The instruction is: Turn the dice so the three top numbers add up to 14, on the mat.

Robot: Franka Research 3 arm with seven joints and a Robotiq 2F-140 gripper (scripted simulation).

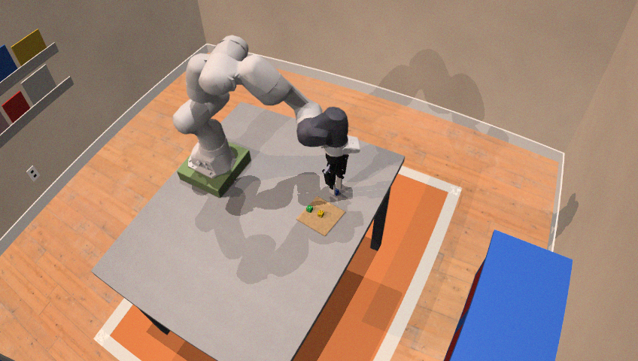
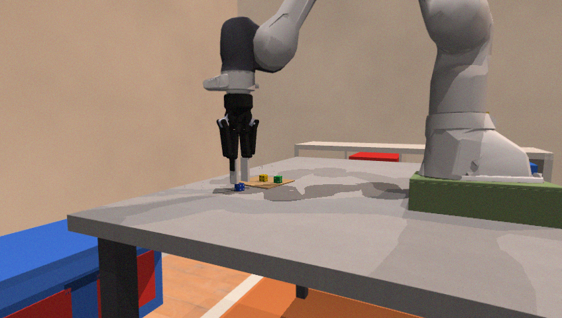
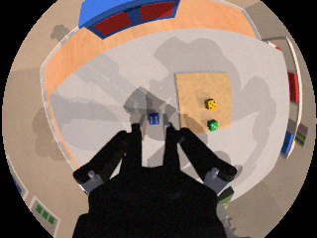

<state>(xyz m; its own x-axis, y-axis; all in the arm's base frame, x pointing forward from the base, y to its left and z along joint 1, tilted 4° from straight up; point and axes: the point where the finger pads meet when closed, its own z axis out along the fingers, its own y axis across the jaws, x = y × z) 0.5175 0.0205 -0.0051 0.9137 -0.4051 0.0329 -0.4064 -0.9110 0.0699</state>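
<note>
Right now my hand is 4 cm above the blue die. Also, from my hand: tan mat: 12 cm to the right, 5 cm below, 2 cm behind; then yellow die: 12 cm to the right, 4 cm below, 2 cm behind; then green die: 11 cm to the right, 7 cm behind, 4 cm below.
</note>
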